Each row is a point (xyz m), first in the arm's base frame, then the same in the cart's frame.
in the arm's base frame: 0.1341 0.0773 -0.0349
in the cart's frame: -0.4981 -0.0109 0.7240
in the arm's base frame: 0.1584 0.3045 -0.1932
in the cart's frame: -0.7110 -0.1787 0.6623
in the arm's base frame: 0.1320 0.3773 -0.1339
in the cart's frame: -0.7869 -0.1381 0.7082
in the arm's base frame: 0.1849 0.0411 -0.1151
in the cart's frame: -0.4584 -0.0681 0.6500
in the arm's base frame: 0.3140 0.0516 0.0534
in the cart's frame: -0.4934 0.1288 0.5780
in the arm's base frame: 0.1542 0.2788 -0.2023
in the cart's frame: -0.6843 -0.1858 0.6625
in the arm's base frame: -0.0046 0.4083 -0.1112
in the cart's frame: -0.8101 -0.1602 0.8464
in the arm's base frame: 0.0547 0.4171 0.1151
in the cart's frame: -0.8438 0.0711 0.8583
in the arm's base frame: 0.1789 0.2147 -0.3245
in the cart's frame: -0.6112 -0.2876 0.5997
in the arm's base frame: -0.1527 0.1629 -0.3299
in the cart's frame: -0.5358 -0.3848 0.9120
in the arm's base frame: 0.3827 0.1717 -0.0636
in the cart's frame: -0.6068 0.0249 0.4822
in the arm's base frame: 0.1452 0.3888 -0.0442
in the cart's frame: -0.8075 -0.0503 0.7230
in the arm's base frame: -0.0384 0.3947 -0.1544
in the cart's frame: -0.7902 -0.2097 0.8651
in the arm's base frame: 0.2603 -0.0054 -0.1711
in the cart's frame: -0.4124 -0.0940 0.5595
